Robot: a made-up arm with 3 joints. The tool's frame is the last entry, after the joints.
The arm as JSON. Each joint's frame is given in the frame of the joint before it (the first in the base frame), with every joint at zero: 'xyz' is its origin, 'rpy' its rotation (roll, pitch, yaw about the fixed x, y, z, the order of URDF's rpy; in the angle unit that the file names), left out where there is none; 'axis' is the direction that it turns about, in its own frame. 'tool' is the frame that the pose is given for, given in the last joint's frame.
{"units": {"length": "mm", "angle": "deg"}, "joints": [
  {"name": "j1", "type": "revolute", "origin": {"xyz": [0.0, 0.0, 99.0]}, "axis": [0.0, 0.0, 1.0]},
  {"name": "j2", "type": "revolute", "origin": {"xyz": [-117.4, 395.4, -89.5]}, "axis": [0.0, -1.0, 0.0]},
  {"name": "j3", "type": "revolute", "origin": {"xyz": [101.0, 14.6, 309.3]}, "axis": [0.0, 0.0, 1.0]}
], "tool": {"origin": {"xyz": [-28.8, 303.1, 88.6]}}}
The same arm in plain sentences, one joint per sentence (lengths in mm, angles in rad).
The arm has three revolute joints in a row. What follows holds with every joint at zero, and every direction is one of the base frame's. Joint 1 sits 99 mm along +z from the base frame's origin and rotates about +z. Joint 2 sits 117.4 mm along -x and 395.4 mm along +y and 89.5 mm along -z from joint 1 and rotates about -y. Joint 3 sits 101 mm along +x and 14.6 mm along +y and 309.3 mm along +z from joint 2 and rotates about +z. The tool frame, which is the frame that the pose is given for, sits 28.8 mm along -x and 303.1 mm along +y and 88.6 mm along +z from joint 3; its axes are parallel to the base frame's.
